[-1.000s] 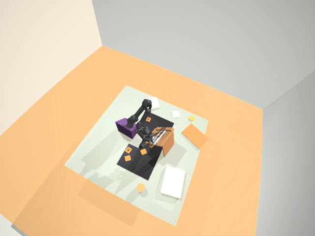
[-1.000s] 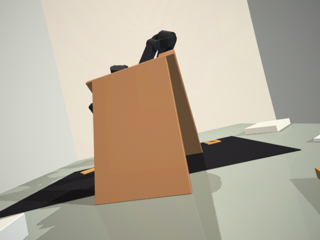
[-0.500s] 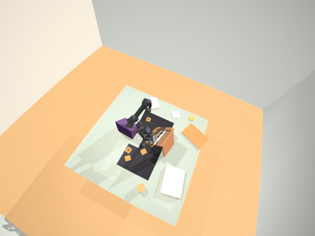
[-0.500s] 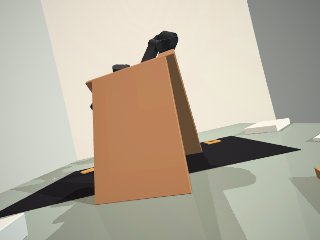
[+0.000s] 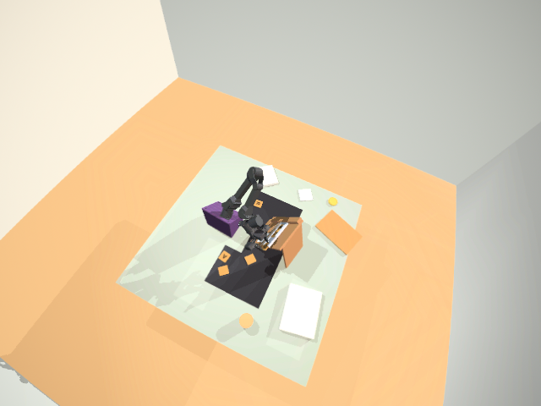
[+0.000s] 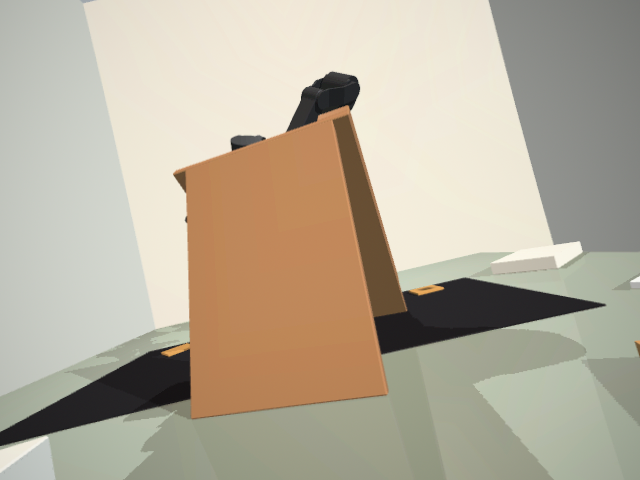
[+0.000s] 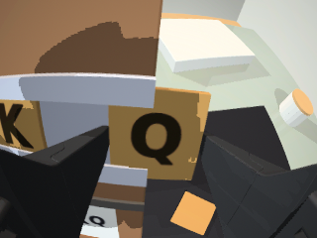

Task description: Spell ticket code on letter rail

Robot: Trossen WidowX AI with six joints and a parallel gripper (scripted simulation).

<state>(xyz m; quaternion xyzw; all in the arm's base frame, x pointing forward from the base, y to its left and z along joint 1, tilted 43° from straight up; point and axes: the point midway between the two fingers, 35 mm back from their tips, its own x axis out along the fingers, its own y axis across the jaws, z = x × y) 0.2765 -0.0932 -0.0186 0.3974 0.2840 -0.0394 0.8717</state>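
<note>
My gripper tip is 4 cm past the white ticket, 8 cm to the right of it and 9 cm above it. The rest, counted from my gripper tip: black mat 10 cm behind, 8 cm to the left, 18 cm below; white block 34 cm ahead, 25 cm to the right, 16 cm below; orange tile marked q right at my gripper tip.
</note>
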